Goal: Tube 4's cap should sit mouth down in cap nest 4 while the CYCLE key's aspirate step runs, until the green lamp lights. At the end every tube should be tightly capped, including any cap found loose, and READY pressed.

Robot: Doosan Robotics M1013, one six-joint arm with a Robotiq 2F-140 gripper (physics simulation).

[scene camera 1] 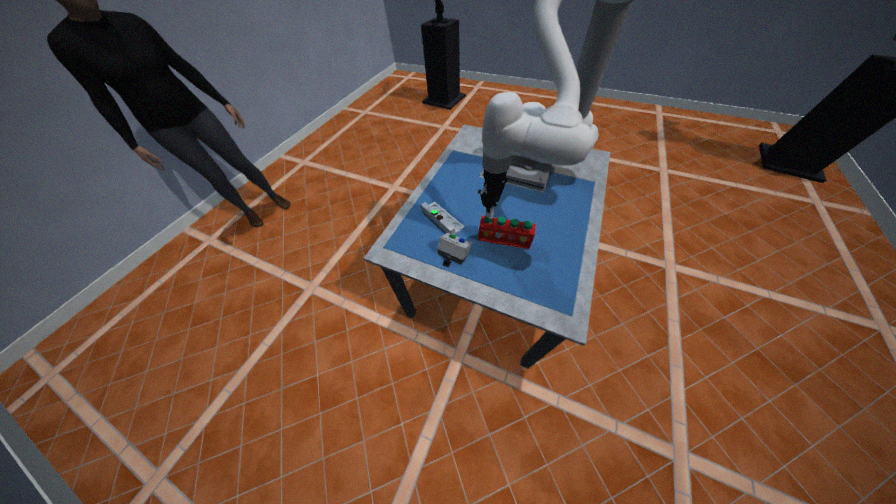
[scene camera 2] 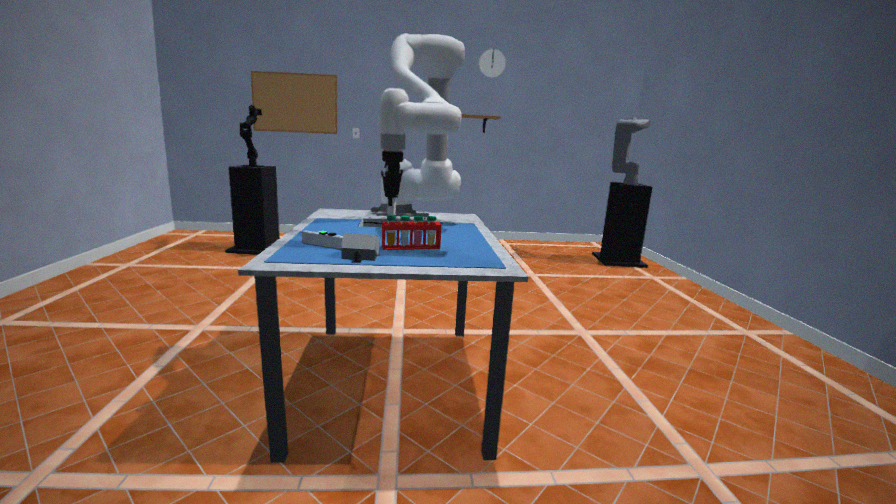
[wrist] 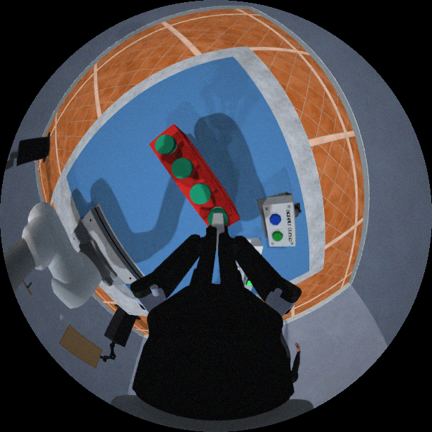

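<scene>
A red rack [scene camera 1: 506, 241] [scene camera 2: 411, 224] [wrist: 202, 175] holds the tubes upright, and green caps [wrist: 165, 144] [wrist: 182, 168] [wrist: 200, 193] sit on them. The cap at the rack's near end in the wrist view [wrist: 211, 218] is partly hidden by my fingertips. My gripper [scene camera 1: 489, 214] [scene camera 2: 391, 211] [wrist: 217, 220] is shut and empty, its tips together over that end cap; whether they touch it I cannot tell. The key box [scene camera 1: 453, 249] [scene camera 2: 359, 245] [wrist: 270, 206] has a blue button [wrist: 275, 219] and a green button [wrist: 277, 236]. A green lamp [scene camera 1: 434, 212] [scene camera 2: 323, 232] [wrist: 249, 283] is lit. Cap tightness and tube numbers are unreadable.
The lamp sits on a long grey unit [scene camera 1: 449, 221] [scene camera 2: 313, 238] left of the rack, largely hidden by the gripper in the wrist view. The blue mat [scene camera 1: 551, 269] lies on the grey table [scene camera 1: 488, 299]. The arm's base plate [scene camera 1: 527, 178] is at the back. A person [scene camera 1: 131, 75] stands left.
</scene>
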